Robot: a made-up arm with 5 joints.
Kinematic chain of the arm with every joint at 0, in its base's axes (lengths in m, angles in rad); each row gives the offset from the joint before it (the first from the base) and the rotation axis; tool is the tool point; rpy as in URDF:
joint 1: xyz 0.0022 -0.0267 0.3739 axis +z
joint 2: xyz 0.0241 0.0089 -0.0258 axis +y
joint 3: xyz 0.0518 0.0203 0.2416 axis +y
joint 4: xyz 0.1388 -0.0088 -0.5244 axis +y
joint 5: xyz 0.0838 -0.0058 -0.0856 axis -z
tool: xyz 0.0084 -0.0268 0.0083 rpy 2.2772 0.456 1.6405
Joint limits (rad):
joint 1: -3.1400..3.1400
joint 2: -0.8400..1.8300
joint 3: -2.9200..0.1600
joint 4: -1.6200..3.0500
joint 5: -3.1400..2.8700
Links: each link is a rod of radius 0.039 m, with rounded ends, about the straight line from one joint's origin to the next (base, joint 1, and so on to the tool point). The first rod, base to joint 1, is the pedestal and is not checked.
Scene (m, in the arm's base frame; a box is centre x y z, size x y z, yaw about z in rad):
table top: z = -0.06
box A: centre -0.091 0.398 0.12 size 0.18 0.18 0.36 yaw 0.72
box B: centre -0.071 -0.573 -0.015 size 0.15 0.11 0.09 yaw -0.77
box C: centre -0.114 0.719 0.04 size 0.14 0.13 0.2 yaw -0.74
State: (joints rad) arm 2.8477 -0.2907 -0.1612 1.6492 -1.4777
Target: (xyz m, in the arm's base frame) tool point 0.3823 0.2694 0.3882
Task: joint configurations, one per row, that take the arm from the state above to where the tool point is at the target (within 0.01 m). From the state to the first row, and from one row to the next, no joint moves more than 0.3 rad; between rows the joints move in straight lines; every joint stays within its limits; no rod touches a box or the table.
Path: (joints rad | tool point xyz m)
1: 2.6042 -0.3044 -0.3883 1.6449 -1.4260 | -0.3894 0.1845 0.1435
2: 2.3606 -0.3180 -0.6154 1.6405 -1.3743 | -0.3912 0.3385 0.2619
3: 2.1171 -0.3317 -0.8425 1.6362 -1.3226 | -0.3220 0.4753 0.3998
4: 1.8736 -0.3454 -1.0695 1.6319 -1.2710 | -0.1977 0.5638 0.5491
5: 1.6242 -0.4346 -0.9446 1.6675 -1.2871 | -0.0447 0.5675 0.5195
6: 1.3748 -0.5238 -0.8197 1.7031 -1.3032 | 0.0975 0.5333 0.4886
7: 1.1254 -0.6130 -0.6948 1.7386 -1.3193 | 0.2200 0.4669 0.4563
8: 0.8760 -0.7022 -0.5699 1.7742 -1.3354 | 0.3163 0.3760 0.4228
9: 0.6266 -0.7915 -0.4450 1.8098 -1.3515 | 0.3823 0.2694 0.3882

